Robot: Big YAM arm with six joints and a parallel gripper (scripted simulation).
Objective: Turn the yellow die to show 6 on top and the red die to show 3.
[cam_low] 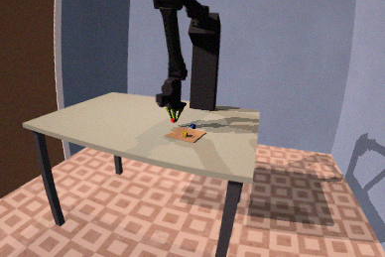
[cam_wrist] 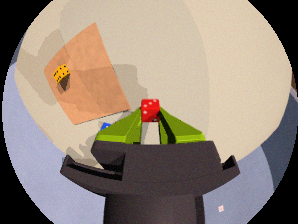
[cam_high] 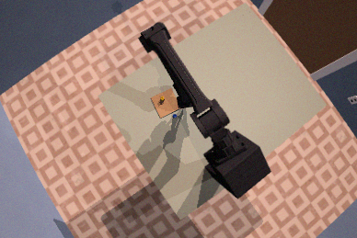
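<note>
My hand is 50 mm past the blue die, 80 mm to the right of it and 30 mm above it. Also, from my hand: yellow die (70 mm ahead, 130 mm to the left, 20 mm below); then red die (right at my hand); then orange mat (40 mm ahead, 110 mm to the left, 30 mm below).
</note>
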